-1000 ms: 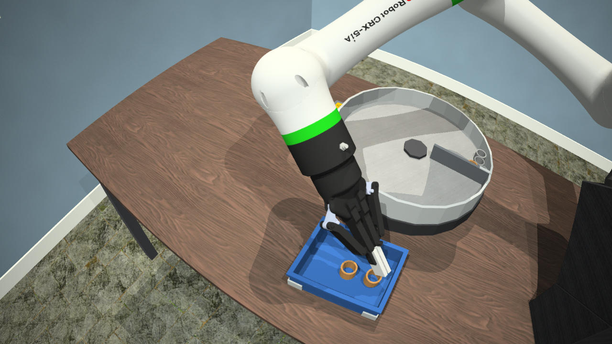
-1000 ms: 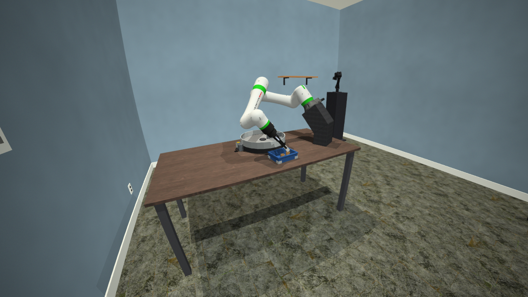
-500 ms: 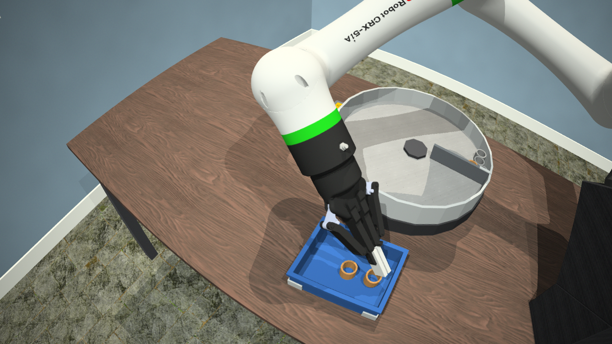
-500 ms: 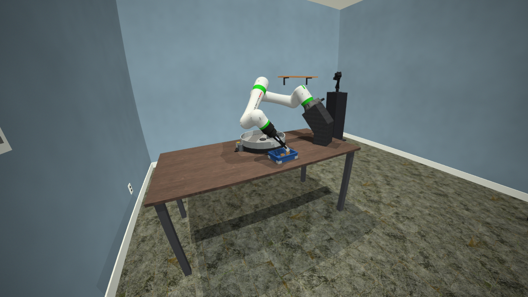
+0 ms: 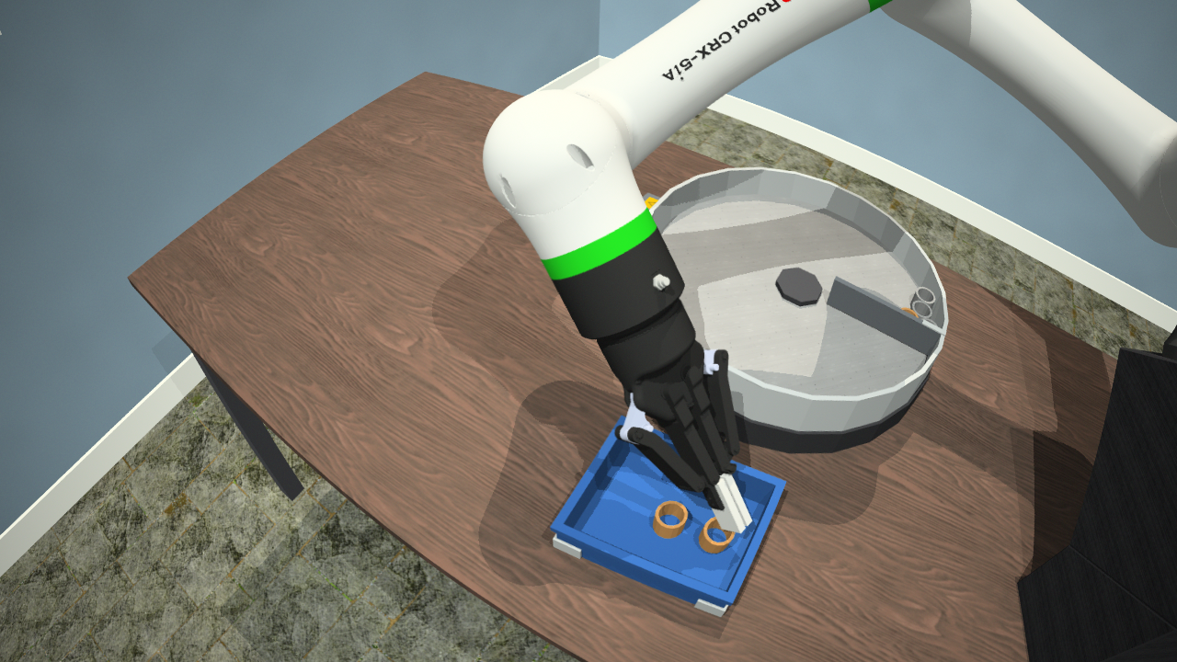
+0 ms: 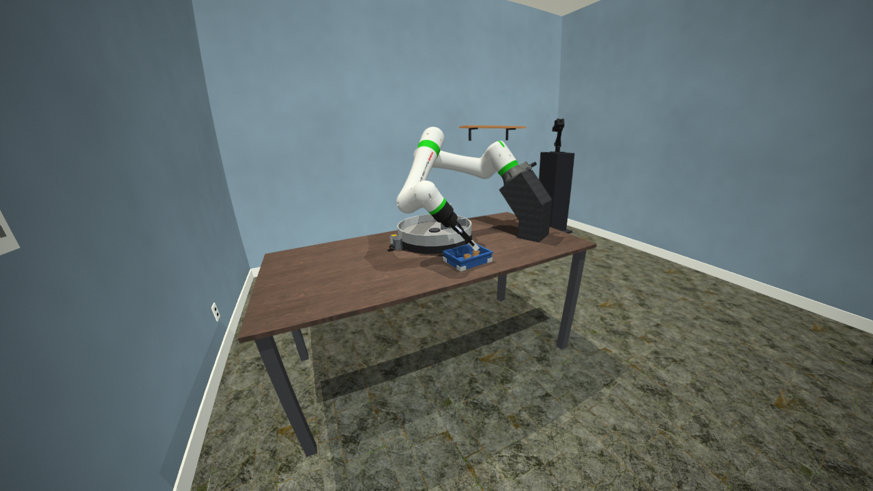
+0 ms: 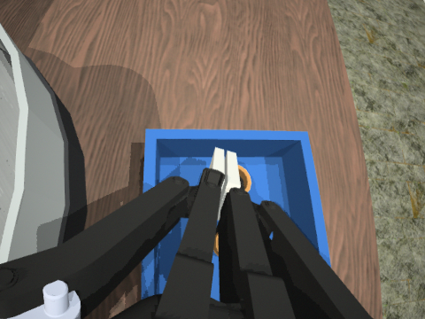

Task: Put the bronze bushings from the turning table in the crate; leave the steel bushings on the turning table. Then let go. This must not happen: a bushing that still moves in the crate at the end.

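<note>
Right now my hand is 4 cm short of the blue crate, 4 cm above it and 2 cm to the right of it. The rest, counted from my hand: grey turning table (33 cm to the right, 9 cm ahead, 2 cm below).
</note>
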